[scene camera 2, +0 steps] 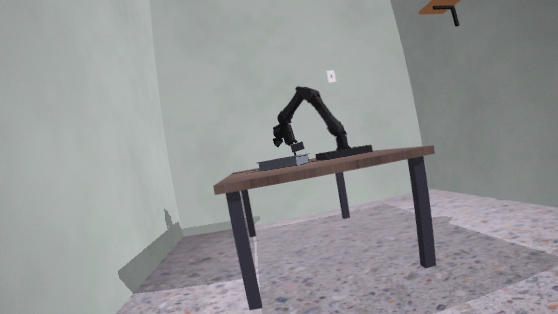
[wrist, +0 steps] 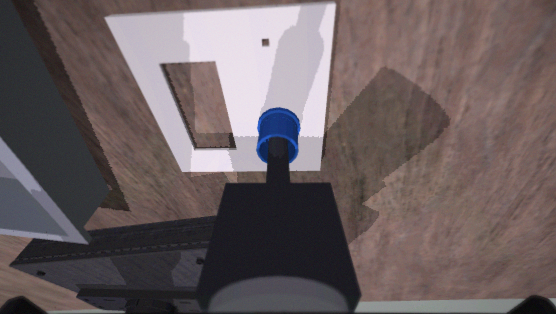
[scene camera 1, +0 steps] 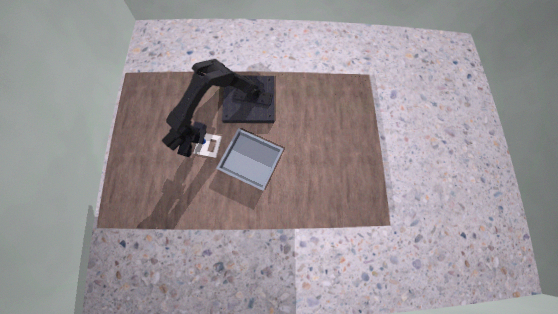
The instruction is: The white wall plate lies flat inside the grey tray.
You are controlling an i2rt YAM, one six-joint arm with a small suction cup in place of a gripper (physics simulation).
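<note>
The white wall plate [scene camera 1: 205, 149] [wrist: 150, 40], with a rectangular opening and a small hole, lies flat on the wooden table beside the tray. It does not show in scene camera 2. The grey tray [scene camera 1: 273, 169] [scene camera 2: 277, 164] [wrist: 44, 197] stands on the table, a short gap from the plate. My blue suction cup [scene camera 1: 204, 142] [wrist: 278, 122] is pressed down on the plate's solid part, between the opening and the outer edge, and holds it. The stem and the cup hide a little of the plate's surface. In scene camera 2 the tray hides the cup's tip.
The arm's dark base [scene camera 1: 248, 116] [scene camera 2: 345, 152] [wrist: 150, 270] stands on the table [scene camera 1: 330, 150] [scene camera 2: 320, 171], close to the plate and the tray. A small white wall fitting [scene camera 2: 331, 76] is on the wall far behind the arm.
</note>
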